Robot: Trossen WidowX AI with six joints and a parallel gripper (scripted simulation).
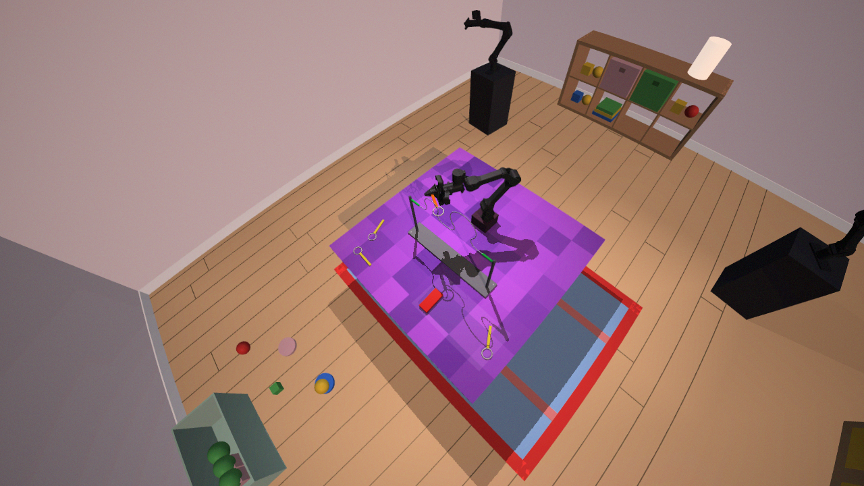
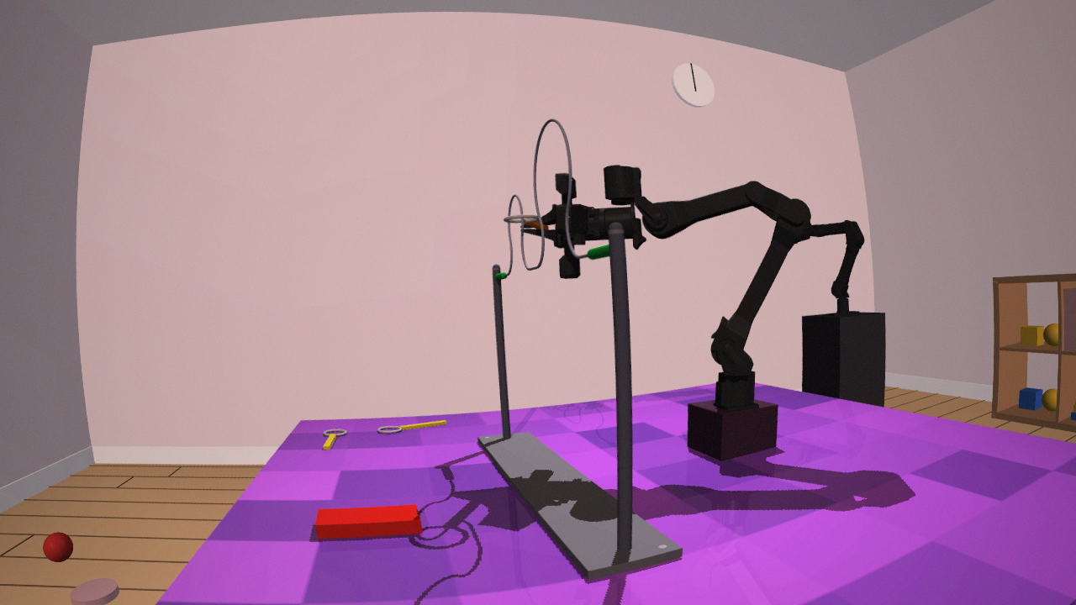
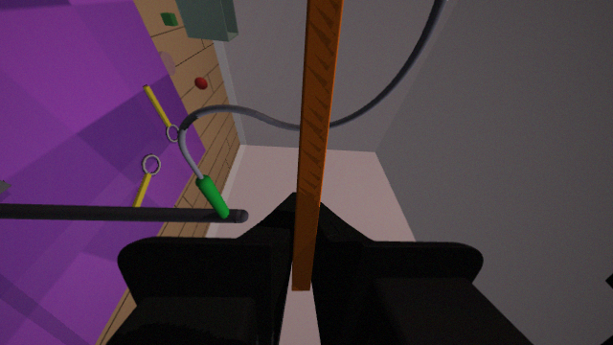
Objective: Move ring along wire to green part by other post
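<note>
My gripper tip is 90 mm to the right of the ring with orange handle. The rest, counted from my gripper tip: red block: 270 mm ahead, 350 mm to the left, 410 mm below.
</note>
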